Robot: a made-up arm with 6 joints.
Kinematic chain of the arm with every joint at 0, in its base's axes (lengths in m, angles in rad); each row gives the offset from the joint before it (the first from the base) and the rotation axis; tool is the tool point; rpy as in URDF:
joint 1: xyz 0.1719 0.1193 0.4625 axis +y
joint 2: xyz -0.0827 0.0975 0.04 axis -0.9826 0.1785 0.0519
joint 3: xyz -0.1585 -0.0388 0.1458 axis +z
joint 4: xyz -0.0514 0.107 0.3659 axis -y
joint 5: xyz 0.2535 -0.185 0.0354 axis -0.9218 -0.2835 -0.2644
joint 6: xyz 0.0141 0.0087 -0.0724 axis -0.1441 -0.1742 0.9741
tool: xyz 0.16 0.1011 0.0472 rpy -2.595 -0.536 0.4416
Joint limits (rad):
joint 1: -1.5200..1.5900
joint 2: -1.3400..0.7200
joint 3: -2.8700..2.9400
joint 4: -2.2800..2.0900
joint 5: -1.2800..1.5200
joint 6: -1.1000..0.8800
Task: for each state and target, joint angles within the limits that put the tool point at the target. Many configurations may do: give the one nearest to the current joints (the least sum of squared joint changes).
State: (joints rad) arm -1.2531 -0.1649 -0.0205 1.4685 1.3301 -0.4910
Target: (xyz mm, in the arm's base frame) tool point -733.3 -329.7 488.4
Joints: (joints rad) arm -1.1479 -0.4478 0.0239 1.3123 1.3007 -0.4728
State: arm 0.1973 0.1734 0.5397 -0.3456 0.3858 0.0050
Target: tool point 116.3 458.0 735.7
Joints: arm -0.0586 0.1951 0.7581 -0.5579 0.3376 0.1753
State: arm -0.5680 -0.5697 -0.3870 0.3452 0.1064 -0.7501
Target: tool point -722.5 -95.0 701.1
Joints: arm -1.1533 -0.0768 -0.5093 0.9690 0.2481 -0.7447
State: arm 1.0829 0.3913 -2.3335 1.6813 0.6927 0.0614
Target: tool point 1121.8 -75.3 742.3
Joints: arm 1.5900 -0.3182 -2.3393 1.5279 0.7037 -0.0017
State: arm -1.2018 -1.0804 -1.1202 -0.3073 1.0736 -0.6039
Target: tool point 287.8 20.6 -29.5
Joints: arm -1.3151 -1.3400 -1.7553 -0.9460 0.8890 -0.7180
